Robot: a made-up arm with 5 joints.
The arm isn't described. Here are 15 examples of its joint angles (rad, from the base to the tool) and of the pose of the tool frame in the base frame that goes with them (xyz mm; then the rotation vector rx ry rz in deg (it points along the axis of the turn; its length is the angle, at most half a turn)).
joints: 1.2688 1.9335 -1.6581 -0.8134 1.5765
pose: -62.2 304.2 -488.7 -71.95 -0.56 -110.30
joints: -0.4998 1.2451 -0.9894 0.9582 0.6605
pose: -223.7 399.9 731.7 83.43 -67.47 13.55
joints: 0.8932 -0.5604 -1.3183 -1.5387 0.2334
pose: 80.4 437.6 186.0 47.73 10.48 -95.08
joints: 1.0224 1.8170 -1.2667 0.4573 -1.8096
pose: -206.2 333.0 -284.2 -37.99 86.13 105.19
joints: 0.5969 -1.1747 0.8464 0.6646 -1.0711
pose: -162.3 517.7 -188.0 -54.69 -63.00 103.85
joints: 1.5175 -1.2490 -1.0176 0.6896 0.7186
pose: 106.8 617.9 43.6 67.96 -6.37 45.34
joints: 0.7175 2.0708 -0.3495 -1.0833 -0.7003
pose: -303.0 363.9 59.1 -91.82 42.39 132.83
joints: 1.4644 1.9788 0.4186 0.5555 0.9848
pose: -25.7 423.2 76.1 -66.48 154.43 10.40
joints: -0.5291 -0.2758 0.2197 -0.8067 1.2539
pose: -102.9 659.8 363.7 36.82 2.69 -61.81
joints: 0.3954 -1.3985 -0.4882 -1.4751 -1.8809
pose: -91.9 573.2 159.3 -131.15 0.79 20.16
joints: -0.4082 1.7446 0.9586 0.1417 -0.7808
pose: 12.7 240.1 472.3 -107.22 -44.95 -65.10
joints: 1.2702 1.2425 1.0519 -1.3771 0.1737
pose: 113.8 278.6 128.4 -31.25 64.61 115.64
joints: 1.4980 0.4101 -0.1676 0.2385 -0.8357
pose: 83.2 508.9 51.5 -5.09 -149.46 -56.50
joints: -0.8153 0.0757 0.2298 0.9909 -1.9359
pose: 11.1 542.4 543.5 -36.97 -73.48 60.84
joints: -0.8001 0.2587 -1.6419 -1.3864 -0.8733
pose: 55.3 197.7 621.3 -17.19 80.00 -75.20
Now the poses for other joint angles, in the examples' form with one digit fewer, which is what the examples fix.
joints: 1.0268 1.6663 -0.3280 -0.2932 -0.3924
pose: -216 385 38 -74.2 115.4 97.4
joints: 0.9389 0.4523 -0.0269 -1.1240 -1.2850
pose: -58 465 107 -33.5 -44.4 -124.2
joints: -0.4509 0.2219 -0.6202 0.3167 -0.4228
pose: -7 461 560 19.3 -29.1 -25.7
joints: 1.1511 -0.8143 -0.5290 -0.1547 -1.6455
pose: 75 547 83 -66.0 -90.2 -18.8
